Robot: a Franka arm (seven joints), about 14 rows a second.
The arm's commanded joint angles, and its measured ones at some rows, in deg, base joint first. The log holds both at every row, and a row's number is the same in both.
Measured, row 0:
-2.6, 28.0, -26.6, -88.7, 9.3, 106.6, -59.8
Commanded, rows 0 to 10:
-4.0, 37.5, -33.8, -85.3, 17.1, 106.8, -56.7
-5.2, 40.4, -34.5, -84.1, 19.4, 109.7, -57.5
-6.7, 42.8, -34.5, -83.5, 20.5, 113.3, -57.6
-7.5, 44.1, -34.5, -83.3, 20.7, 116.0, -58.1
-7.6, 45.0, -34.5, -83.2, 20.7, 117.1, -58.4
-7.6, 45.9, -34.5, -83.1, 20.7, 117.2, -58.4
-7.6, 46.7, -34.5, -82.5, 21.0, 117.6, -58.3
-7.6, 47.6, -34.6, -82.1, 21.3, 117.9, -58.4
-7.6, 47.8, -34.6, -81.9, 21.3, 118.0, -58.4
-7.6, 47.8, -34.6, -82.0, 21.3, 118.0, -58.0
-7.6, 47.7, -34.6, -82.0, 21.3, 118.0, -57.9
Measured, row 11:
-7.7, 47.1, -33.9, -83.6, 20.2, 118.4, -58.5
